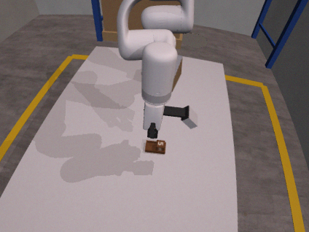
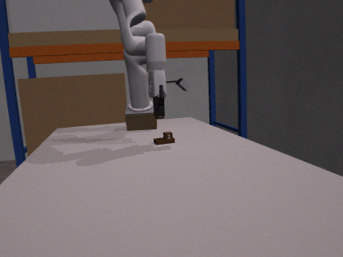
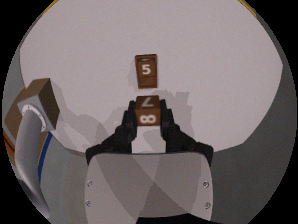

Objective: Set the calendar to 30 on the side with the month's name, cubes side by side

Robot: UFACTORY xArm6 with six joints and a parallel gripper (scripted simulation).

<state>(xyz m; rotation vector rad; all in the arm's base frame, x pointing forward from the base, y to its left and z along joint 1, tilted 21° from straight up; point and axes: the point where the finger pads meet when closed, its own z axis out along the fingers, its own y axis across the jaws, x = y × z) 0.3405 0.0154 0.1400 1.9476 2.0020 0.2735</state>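
Now: hand 10 cm above the brown digit cube and 3 cm to the right of it. The rest, counted from my hand: brown calendar tray: 12 cm below, 1 cm to the left.
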